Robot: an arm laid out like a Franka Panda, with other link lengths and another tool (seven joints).
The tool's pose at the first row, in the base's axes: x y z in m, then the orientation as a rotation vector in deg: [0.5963 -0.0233 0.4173 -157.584 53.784 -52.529]
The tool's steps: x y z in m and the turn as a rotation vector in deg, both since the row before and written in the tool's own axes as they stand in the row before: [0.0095 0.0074 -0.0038 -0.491 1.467 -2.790]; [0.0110 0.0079 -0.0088 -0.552 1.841 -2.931]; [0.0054 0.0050 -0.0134 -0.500 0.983 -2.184]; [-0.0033 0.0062 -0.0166 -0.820 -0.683 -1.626]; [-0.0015 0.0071 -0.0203 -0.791 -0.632 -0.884]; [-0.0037 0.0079 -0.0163 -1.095 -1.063 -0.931]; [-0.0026 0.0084 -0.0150 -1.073 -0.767 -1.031]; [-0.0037 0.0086 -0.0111 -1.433 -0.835 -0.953]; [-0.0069 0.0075 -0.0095 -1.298 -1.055 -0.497]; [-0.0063 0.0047 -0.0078 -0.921 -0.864 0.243]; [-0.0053 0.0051 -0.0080 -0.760 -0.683 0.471]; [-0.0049 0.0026 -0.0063 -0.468 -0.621 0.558]
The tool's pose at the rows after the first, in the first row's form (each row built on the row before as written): [0.5962 -0.0344 0.4233 -159.672 50.727 -55.005]; [0.5942 -0.0459 0.4345 -161.739 47.475 -58.054]; [0.5873 -0.0509 0.4472 -163.400 45.011 -59.740]; [0.5723 -0.0521 0.4571 163.895 -42.985 58.272]; [0.5561 -0.0543 0.4712 163.752 -41.928 56.788]; [0.5407 -0.0569 0.4810 163.633 -40.924 54.526]; [0.5268 -0.0605 0.4908 163.308 -39.743 52.681]; [0.5144 -0.0645 0.4972 162.680 -38.785 50.550]; [0.5011 -0.0665 0.5009 162.240 -38.493 48.285]; [0.4905 -0.0665 0.5039 161.921 -39.172 46.622]; [0.4804 -0.0671 0.5078 161.596 -40.118 45.336]; [0.4726 -0.0659 0.5106 161.471 -41.118 44.315]
